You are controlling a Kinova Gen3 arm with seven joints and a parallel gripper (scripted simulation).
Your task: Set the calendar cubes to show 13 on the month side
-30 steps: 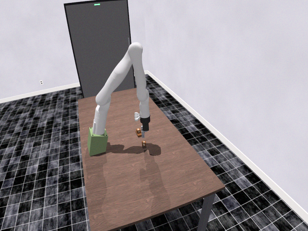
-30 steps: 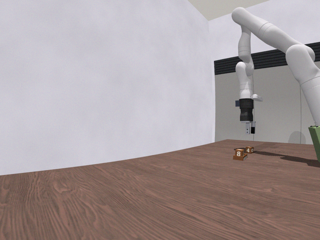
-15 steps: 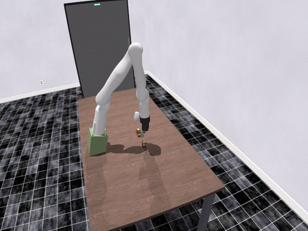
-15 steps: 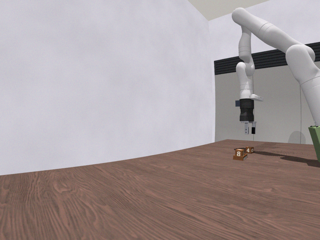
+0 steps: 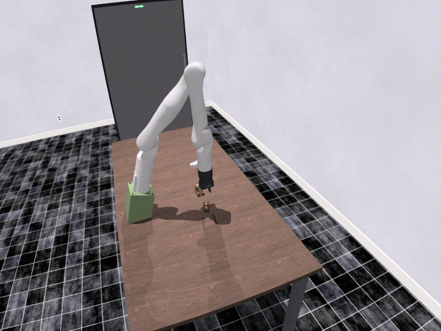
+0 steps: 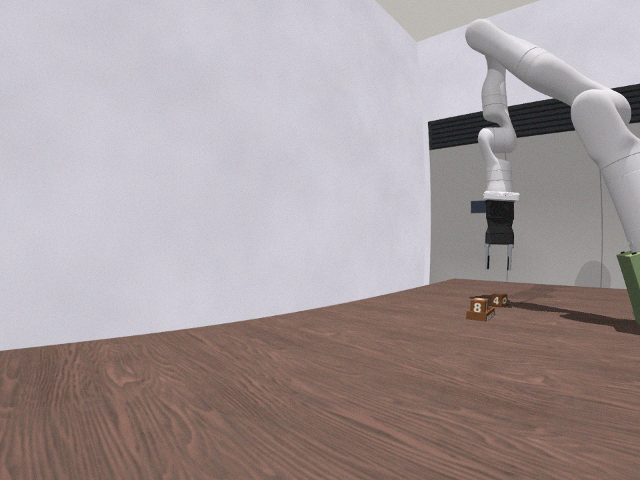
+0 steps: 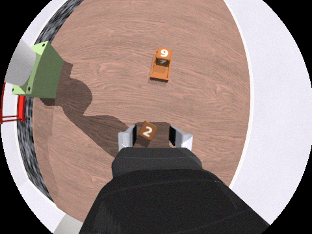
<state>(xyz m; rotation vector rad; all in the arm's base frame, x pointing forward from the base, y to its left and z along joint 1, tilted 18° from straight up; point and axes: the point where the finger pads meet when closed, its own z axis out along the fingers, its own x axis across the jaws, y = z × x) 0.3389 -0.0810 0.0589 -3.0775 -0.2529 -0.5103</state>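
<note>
The brown number cube lies 10 mm to the right of my hand and 100 mm below it. The rest, counted from my hand: calendar tray: 10 mm behind, 150 mm to the left, 100 mm below.
</note>
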